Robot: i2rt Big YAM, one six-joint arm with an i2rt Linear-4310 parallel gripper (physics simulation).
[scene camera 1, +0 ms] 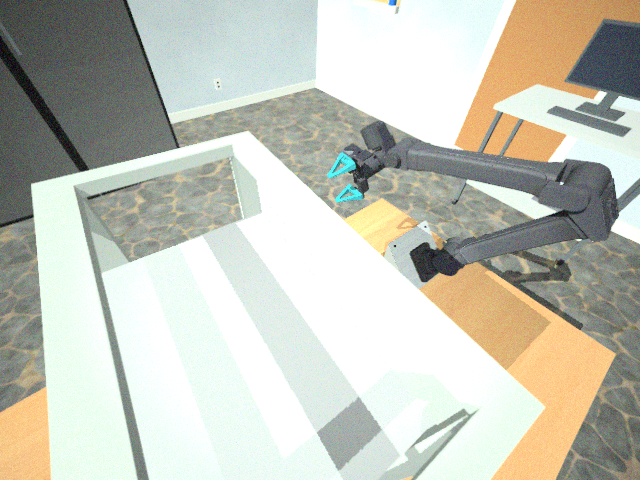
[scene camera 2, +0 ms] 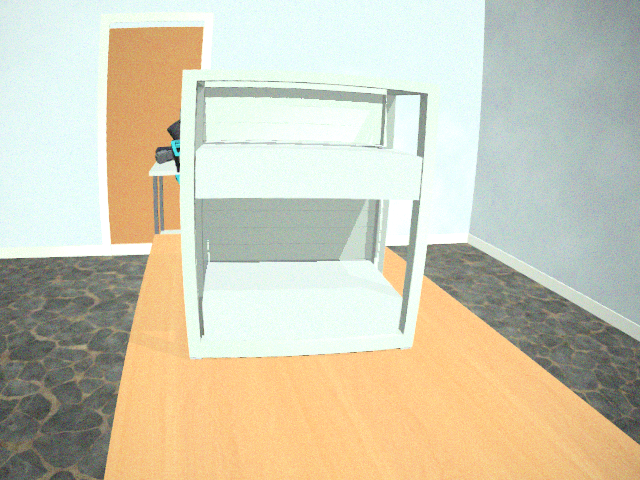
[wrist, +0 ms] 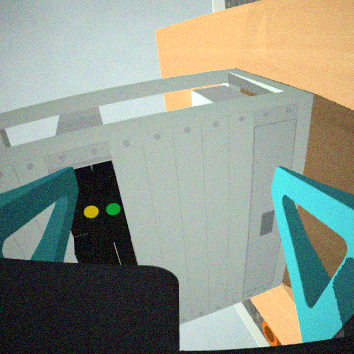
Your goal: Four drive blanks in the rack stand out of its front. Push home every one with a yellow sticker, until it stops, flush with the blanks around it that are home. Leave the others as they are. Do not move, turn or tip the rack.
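Note:
The pale grey-green rack point(scene camera 1: 310, 222) point(scene camera 2: 188, 206) point(wrist: 165, 114) stands upright. In the wrist view, black drive blanks stand out of its front at the left. The upper ones bear a yellow sticker point(wrist: 91, 211) and a green sticker point(wrist: 113, 209), side by side. Below them is more black, partly hidden by the gripper body; whether it is separate blanks I cannot tell. Grey strips point(wrist: 165, 210) to the right look flush. My gripper point(scene camera 1: 333, 188) point(wrist: 174, 177) is open and empty, apart from the rack's front. Scene camera 2 shows part of it behind the rack's left post.
The rack stands on a wooden table point(scene camera 1: 563, 372) point(scene camera 2: 361, 413). The arm's base stands on a metal plate point(scene camera 1: 403, 248) near the rack's front side. A panel with a dark rectangle point(wrist: 267, 223) is at the rack front's right end. An orange ring point(wrist: 264, 330) shows low in the wrist view.

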